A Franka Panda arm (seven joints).
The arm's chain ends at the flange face. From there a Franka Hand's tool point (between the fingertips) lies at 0.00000 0.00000 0.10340 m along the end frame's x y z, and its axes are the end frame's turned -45 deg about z.
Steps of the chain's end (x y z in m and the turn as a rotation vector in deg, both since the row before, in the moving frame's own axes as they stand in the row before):
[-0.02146 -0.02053 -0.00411 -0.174 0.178 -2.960]
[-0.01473 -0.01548 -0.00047 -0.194 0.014 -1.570]
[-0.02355 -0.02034 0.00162 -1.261 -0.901 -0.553]
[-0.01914 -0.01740 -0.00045 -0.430 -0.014 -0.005]
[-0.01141 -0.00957 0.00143 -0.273 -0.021 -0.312]
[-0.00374 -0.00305 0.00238 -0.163 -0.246 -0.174]
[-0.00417 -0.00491 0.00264 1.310 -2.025 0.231]
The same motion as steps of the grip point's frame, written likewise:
[-0.00064 -0.02924 -0.00411 -0.249 0.003 -2.960]
[0.00030 -0.02109 -0.00047 -0.147 -0.127 -1.570]
[-0.00503 -0.03056 0.00158 -0.255 -1.529 -0.553]
[-0.00180 -0.02531 -0.00045 -0.294 -0.314 -0.005]
[-0.00168 -0.01451 0.00143 -0.178 -0.208 -0.312]
[-0.00101 -0.00491 0.00238 0.059 -0.289 -0.174]
[-0.00038 -0.01068 0.00255 2.358 -0.506 0.231]

